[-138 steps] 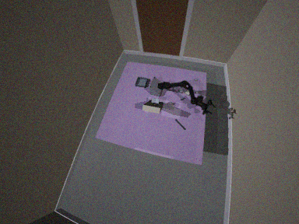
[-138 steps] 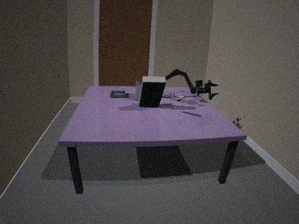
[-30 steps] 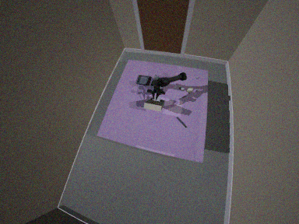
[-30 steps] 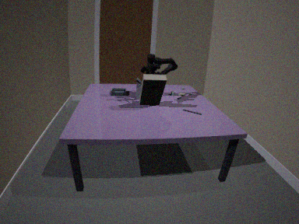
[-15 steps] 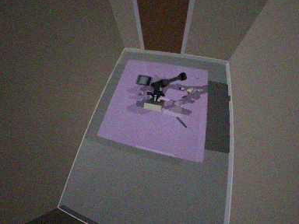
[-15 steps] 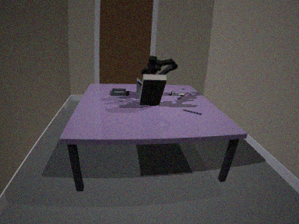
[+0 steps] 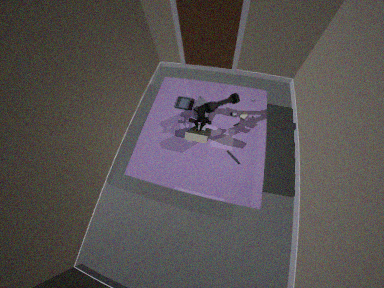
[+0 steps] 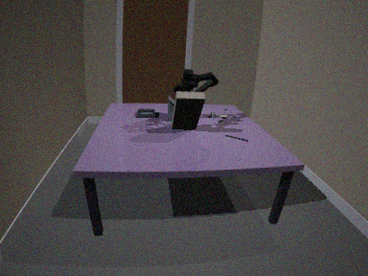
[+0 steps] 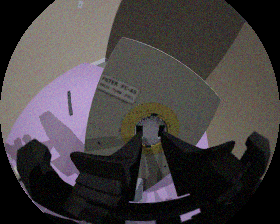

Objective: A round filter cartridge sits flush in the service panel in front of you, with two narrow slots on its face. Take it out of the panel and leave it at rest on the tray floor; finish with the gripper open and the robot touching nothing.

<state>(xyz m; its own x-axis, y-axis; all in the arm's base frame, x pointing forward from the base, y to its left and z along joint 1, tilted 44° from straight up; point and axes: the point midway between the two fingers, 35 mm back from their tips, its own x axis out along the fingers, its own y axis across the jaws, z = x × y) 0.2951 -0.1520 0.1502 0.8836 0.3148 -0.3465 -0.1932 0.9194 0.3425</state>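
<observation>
Now: the round filter cartridge 20 mm ahead of my gripper tip and 10 mm below it. Round my gripper tip: dark tray: 420 mm behind, 270 mm to the right, 220 mm below; service panel: 30 mm behind, 90 mm below.
</observation>
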